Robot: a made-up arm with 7 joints.
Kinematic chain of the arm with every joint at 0, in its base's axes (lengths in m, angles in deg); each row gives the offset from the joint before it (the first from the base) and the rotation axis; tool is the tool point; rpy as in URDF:
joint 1: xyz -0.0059 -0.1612 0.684 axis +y
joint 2: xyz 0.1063 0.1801 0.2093 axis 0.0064 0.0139 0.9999
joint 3: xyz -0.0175 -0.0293 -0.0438 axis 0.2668 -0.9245 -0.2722
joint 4: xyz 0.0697 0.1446 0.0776 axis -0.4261 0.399 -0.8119
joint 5: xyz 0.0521 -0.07 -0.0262 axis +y
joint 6: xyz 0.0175 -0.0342 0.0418 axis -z
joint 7: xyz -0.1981 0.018 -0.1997 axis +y
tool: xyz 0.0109 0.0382 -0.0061 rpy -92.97 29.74 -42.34
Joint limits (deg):
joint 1: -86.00..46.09
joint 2: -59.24..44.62
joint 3: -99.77..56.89
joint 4: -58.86..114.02
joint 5: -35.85..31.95
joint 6: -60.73..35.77
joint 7: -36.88..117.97
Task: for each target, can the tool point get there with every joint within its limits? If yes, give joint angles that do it. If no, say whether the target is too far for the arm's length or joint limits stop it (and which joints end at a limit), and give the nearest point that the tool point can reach.
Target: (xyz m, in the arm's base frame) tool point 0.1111 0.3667 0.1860
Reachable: no: joint limits stop it (at a limit: joint 1, joint 4, joint 5, joint 6) | nearest point 0.1383 0.2189 0.4087 | short by 0.269 m
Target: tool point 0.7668 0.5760 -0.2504
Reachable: no: too far | nearest point 0.3588 0.1830 0.4358 | short by 0.890 m
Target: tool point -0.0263 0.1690 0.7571
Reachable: yes | joints -40.70 7.68 27.54 80.23 -15.86 16.79 92.07
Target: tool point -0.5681 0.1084 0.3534
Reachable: no: joint limits stop it (at a limit: joint 1, joint 2, joint 4, joint 5, joint 6, joint 7) | nearest point -0.4042 0.1109 0.4765 | short by 0.205 m
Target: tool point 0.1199 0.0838 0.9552
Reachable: yes | joints 20.89 -9.60 -78.23 27.19 17.84 -15.87 -24.87
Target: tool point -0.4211 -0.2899 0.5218
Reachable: no: joint limits stop it (at a limit: joint 1, joint 2, joint 5, joint 6) | nearest point -0.3382 -0.1459 0.5850 | short by 0.178 m
